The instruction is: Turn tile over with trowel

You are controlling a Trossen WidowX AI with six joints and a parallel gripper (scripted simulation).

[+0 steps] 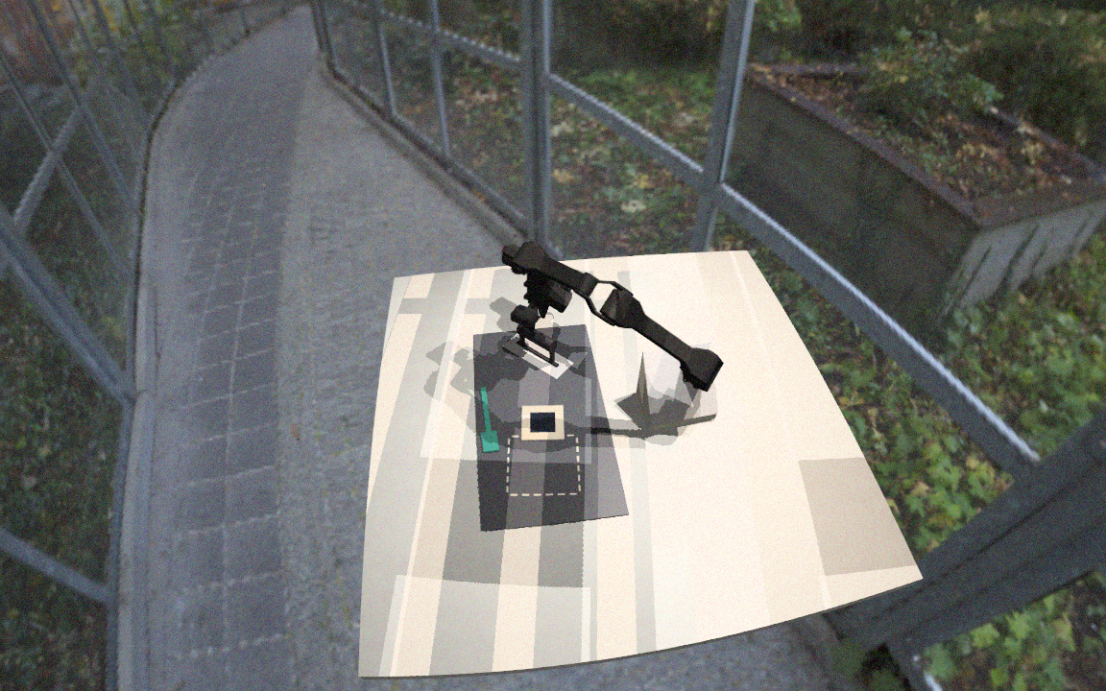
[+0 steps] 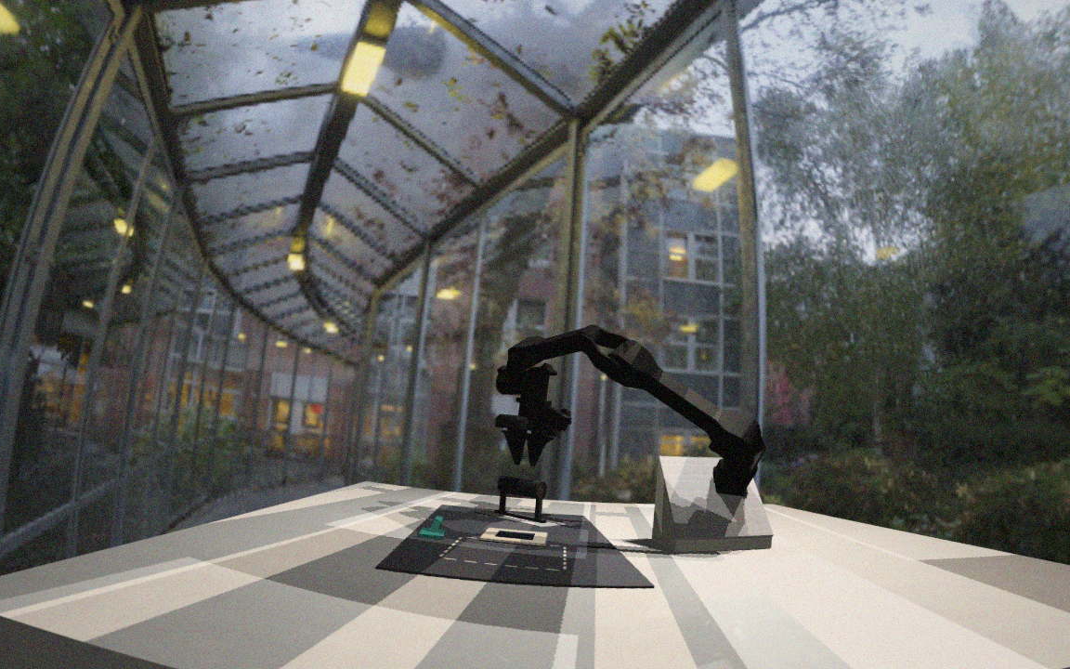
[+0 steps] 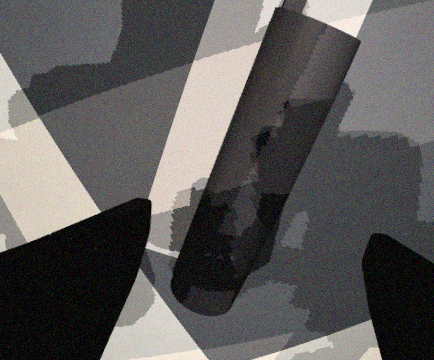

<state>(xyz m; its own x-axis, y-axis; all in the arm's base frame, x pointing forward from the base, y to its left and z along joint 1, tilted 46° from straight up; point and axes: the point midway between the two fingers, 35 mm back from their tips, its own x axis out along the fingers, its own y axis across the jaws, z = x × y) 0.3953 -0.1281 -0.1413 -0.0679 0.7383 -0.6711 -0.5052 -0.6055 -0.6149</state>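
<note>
Right now my gripper tip is 210 mm to the right of the dark mat and 140 mm above it. From my gripper tip the other things lie so: cream tile 240 mm to the left, 120 mm below; green trowel 240 mm to the left, 140 mm ahead, 120 mm below.
</note>
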